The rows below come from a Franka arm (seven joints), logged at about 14 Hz.
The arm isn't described. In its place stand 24 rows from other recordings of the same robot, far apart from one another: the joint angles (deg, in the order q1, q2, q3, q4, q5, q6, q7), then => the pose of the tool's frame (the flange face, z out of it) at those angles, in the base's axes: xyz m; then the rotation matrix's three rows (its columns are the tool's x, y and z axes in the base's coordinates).
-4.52 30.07 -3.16 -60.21 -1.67 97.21 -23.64 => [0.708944 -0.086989 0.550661], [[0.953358 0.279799 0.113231], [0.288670 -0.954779 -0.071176], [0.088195 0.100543 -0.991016]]
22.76 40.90 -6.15 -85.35 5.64 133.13 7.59 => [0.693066 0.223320 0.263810], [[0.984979 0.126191 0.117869], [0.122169 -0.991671 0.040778], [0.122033 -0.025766 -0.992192]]
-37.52 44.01 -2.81 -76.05 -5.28 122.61 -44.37 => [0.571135 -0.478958 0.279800], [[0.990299 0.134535 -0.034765], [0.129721 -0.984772 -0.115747], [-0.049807 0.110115 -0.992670]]
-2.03 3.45 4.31 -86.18 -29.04 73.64 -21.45 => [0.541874 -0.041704 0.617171], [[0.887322 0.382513 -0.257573], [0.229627 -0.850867 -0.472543], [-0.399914 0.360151 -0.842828]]
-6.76 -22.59 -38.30 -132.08 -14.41 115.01 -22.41 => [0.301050 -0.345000 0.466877], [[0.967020 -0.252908 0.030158], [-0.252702 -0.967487 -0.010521], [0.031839 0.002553 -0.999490]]
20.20 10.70 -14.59 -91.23 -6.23 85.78 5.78 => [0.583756 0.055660 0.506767], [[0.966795 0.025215 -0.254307], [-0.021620 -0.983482 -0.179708], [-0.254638 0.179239 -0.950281]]
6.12 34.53 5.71 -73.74 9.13 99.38 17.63 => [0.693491 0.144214 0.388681], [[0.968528 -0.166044 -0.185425], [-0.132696 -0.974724 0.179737], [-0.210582 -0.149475 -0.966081]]
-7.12 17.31 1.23 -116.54 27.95 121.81 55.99 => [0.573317 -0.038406 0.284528], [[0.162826 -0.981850 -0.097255], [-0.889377 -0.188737 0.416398], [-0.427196 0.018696 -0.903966]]
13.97 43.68 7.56 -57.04 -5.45 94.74 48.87 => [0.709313 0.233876 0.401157], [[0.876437 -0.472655 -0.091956], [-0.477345 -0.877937 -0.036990], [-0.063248 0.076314 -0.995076]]
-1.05 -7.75 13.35 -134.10 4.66 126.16 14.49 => [0.473348 0.106777 0.387017], [[0.995982 -0.088673 -0.012497], [-0.088227 -0.995567 0.032589], [-0.015332 -0.031355 -0.999391]]
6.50 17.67 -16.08 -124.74 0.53 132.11 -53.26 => [0.535034 -0.091085 0.240554], [[0.709575 0.681958 -0.177304], [0.685658 -0.726250 -0.049330], [-0.162408 -0.086567 -0.982919]]
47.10 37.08 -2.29 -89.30 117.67 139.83 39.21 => [0.510811 0.516557 0.292769], [[0.115490 -0.980999 0.155897], [-0.244437 0.124053 0.961697], [-0.962763 -0.149174 -0.225465]]
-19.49 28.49 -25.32 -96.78 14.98 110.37 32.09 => [0.488314 -0.420730 0.316017], [[0.125804 -0.984870 -0.119179], [-0.975411 -0.144711 0.166227], [-0.180959 0.095337 -0.978859]]
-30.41 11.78 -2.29 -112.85 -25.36 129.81 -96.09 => [0.505163 -0.336417 0.378786], [[0.177963 0.981540 -0.070060], [0.915126 -0.191254 -0.354917], [-0.361765 -0.000952 -0.932269]]
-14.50 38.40 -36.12 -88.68 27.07 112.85 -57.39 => [0.504996 -0.464416 0.303497], [[0.999615 -0.009350 -0.026138], [-0.006453 -0.994045 0.108778], [-0.026999 -0.108568 -0.993722]]
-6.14 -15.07 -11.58 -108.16 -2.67 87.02 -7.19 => [0.436211 -0.156341 0.602673], [[0.979208 -0.174089 -0.104142], [-0.170983 -0.984537 0.038111], [-0.109166 -0.019512 -0.993832]]
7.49 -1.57 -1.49 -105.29 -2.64 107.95 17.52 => [0.559390 0.055193 0.540063], [[0.979029 -0.188158 0.078092], [-0.185915 -0.981937 -0.035138], [0.083293 0.019882 -0.996327]]
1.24 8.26 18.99 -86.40 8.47 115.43 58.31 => [0.597748 0.212970 0.621713], [[0.751793 -0.596869 0.280276], [-0.659043 -0.694105 0.289620], [0.021676 -0.402449 -0.915186]]
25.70 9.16 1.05 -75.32 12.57 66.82 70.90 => [0.484911 0.275729 0.625510], [[0.697796 -0.616897 -0.364032], [-0.648825 -0.759683 0.043673], [-0.303491 0.205718 -0.930362]]
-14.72 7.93 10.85 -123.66 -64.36 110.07 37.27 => [0.530651 -0.100553 0.339070], [[0.996367 -0.049254 -0.069474], [-0.085123 -0.551427 -0.829869], [0.002565 0.832768 -0.553616]]
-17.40 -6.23 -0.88 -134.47 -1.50 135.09 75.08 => [0.475143 -0.157367 0.387461], [[-0.043859 -0.993171 0.108109], [-0.997839 0.038250 -0.053421], [0.048921 -0.110218 -0.992703]]
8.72 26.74 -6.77 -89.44 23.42 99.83 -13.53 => [0.651930 0.067939 0.361830], [[0.961018 0.096894 -0.258953], [0.182836 -0.925276 0.332318], [-0.207403 -0.366709 -0.906922]]
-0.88 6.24 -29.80 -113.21 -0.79 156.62 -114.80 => [0.542073 -0.308768 0.497777], [[0.160503 0.847599 0.505782], [0.934580 0.034321 -0.354093], [-0.317487 0.529527 -0.786640]]
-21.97 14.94 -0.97 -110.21 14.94 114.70 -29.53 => [0.550439 -0.215629 0.343866], [[0.997823 -0.024529 -0.061216], [-0.006722 -0.961249 0.275598], [-0.065604 -0.274586 -0.959322]]
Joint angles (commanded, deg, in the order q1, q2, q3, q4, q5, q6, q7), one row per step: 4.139 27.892 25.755 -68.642 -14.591 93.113 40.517; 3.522 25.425 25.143 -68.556 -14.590 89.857 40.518; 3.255 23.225 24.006 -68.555 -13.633 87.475 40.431; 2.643 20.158 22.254 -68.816 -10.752 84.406 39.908; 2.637 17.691 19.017 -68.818 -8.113 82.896 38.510; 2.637 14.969 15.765 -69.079 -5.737 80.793 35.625; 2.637 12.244 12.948 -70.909 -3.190 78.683 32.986; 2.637 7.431 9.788 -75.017 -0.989 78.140 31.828
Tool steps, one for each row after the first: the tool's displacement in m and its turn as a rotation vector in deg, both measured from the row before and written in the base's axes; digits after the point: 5 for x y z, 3 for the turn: -0.00892 -0.01575 0.02289 -1.577 0.325 -1.378; -0.00814 -0.01358 0.01936 -0.528 0.335 -1.407; -0.01259 -0.01934 0.02459 0.773 1.162 -1.825; -0.00596 -0.02438 0.02100 0.993 -0.037 -1.592; -0.01007 -0.02527 0.02125 0.786 0.383 -0.070; -0.01276 -0.02032 0.00932 0.925 1.822 0.266; -0.02096 -0.02358 0.01444 0.777 0.217 -1.536
